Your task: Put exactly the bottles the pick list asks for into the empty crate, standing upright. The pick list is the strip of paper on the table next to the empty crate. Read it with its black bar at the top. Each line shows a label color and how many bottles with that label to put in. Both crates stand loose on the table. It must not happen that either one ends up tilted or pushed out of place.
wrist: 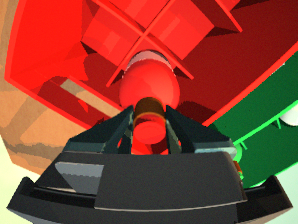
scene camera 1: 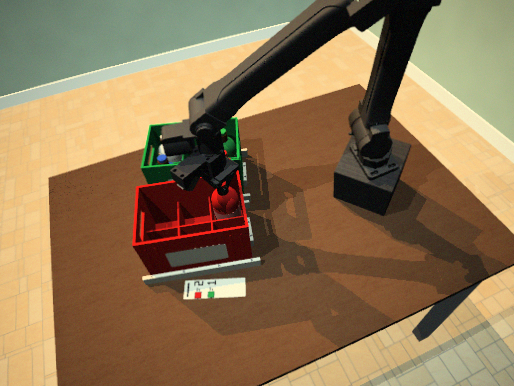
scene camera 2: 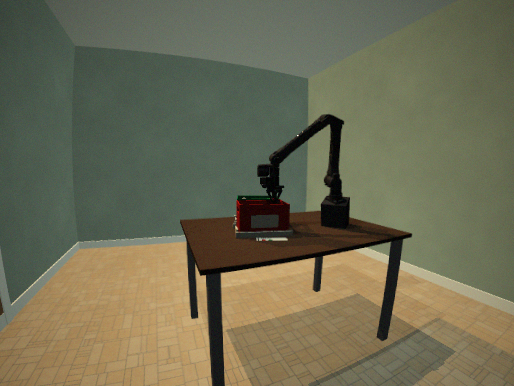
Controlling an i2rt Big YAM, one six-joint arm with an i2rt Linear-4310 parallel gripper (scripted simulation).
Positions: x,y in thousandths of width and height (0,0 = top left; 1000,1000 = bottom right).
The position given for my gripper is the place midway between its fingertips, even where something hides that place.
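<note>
My gripper (wrist: 502,493) is there to see, and so is a red bottle (scene camera 1: 439,535). There's a red crate (scene camera 1: 382,623) as well, and the wrist view shows me that crate too (wrist: 760,252).
</note>
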